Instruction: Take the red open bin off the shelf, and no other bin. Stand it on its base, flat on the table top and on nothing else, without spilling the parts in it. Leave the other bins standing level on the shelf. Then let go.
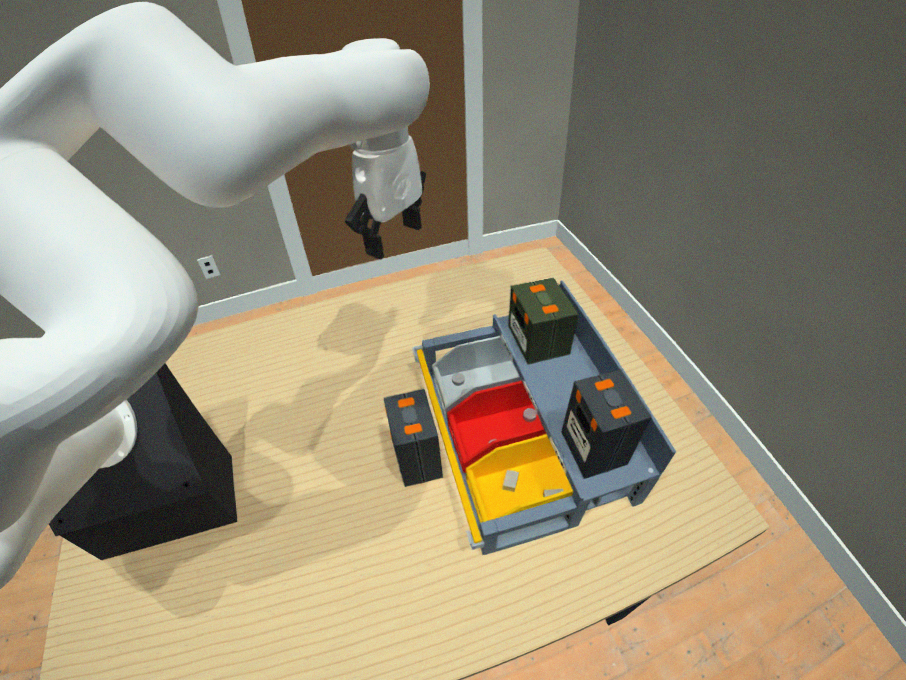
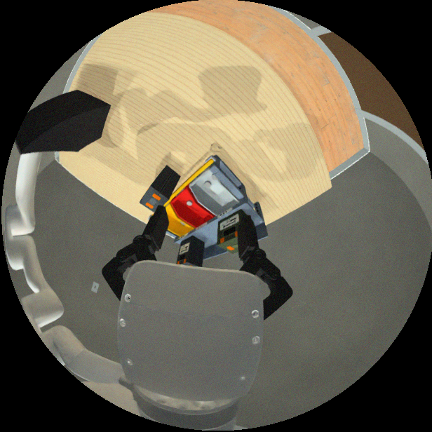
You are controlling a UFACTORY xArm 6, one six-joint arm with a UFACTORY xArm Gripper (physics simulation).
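Places are measured from the arm's base along level axes (x ahead, y left, z up), in metres.
Where they show: gripper, between the fingertips: (image 1: 394,241); arm's base, origin of its link: (image 1: 93,423).
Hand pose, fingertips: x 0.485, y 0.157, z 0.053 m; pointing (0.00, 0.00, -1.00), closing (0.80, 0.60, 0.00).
Each offset is from my fingertips to the top centre of the thing. "spot": to the spot under its first point. Level surfaces: height alone.
The red open bin @(0.101 m ahead, 0.218 m right, 0.210 m down) (image 1: 486,423) (image 2: 194,213) sits in the lower front tier of the blue-grey shelf @(spot: 0.195 m ahead, 0.207 m right, 0.189 m down) (image 1: 556,380) (image 2: 207,232), between the grey bin @(0.109 m ahead, 0.106 m right, 0.210 m down) (image 1: 483,365) (image 2: 223,194) and the yellow bin @(0.093 m ahead, 0.330 m right, 0.210 m down) (image 1: 497,501) (image 2: 176,228). A round grey part @(0.159 m ahead, 0.199 m right, 0.272 m down) (image 1: 529,415) (image 2: 188,203) lies in the red bin. A smaller part shows partly behind its near wall. The grey and yellow bins also hold small parts. My gripper (image 1: 394,237) (image 2: 203,218) is open and empty, high above the table top @(0.292 m down) (image 1: 329,570) (image 2: 165,40) and apart from the bins.
A black case @(0.051 m back, 0.207 m right, 0.160 m down) (image 1: 413,446) (image 2: 167,182) stands on the table close before the shelf's yellow front bar @(spot: 0.005 m back, 0.216 m right, 0.227 m down) (image 1: 443,435). A green case @(0.209 m ahead, 0.113 m right, 0.094 m down) (image 1: 545,329) (image 2: 227,243) and another black case @(0.187 m ahead, 0.343 m right, 0.069 m down) (image 1: 618,428) (image 2: 195,250) stand on the raised rear tier. A wall rises beyond the shelf.
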